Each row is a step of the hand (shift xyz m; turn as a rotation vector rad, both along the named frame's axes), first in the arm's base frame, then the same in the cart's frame.
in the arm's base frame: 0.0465 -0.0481 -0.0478 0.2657 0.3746 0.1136
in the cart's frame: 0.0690 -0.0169 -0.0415 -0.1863 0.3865 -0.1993
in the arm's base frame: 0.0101 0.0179 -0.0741 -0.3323 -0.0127 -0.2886
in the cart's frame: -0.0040 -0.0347 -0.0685 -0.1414 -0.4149 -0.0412
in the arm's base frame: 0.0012 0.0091 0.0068 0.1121 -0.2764 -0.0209
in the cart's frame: -0.0076 0.0085 0.0010 0.2947 -0.0371 0.0346
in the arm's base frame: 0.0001 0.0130 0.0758 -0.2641 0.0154 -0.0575
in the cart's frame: -0.0169 0.0538 0.0523 -0.1475 -0.2094 0.0876
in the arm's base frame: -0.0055 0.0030 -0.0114 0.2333 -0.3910 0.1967
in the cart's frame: -0.0045 -0.0100 -0.0070 0.4384 0.1442 0.1818
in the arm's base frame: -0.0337 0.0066 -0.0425 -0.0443 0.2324 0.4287
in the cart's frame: -0.0200 -0.0478 -0.0173 -0.2538 0.3308 0.2567
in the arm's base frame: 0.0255 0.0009 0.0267 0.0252 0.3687 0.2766
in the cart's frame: 0.0106 0.0348 0.0066 -0.3207 0.3280 0.0517
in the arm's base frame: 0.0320 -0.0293 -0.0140 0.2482 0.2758 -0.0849
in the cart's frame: 0.0427 0.0020 -0.0157 -0.0962 0.2109 -0.3019
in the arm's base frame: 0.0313 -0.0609 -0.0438 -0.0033 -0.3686 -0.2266
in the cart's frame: 0.0715 -0.0291 -0.0255 0.3282 -0.2809 -0.0252
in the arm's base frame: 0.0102 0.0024 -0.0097 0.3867 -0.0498 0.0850
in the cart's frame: 0.0041 0.0014 -0.0136 0.2390 0.2974 -0.1169
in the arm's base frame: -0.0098 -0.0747 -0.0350 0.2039 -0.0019 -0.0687
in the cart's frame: 0.0608 -0.0560 0.0079 0.1143 0.0921 -0.1573
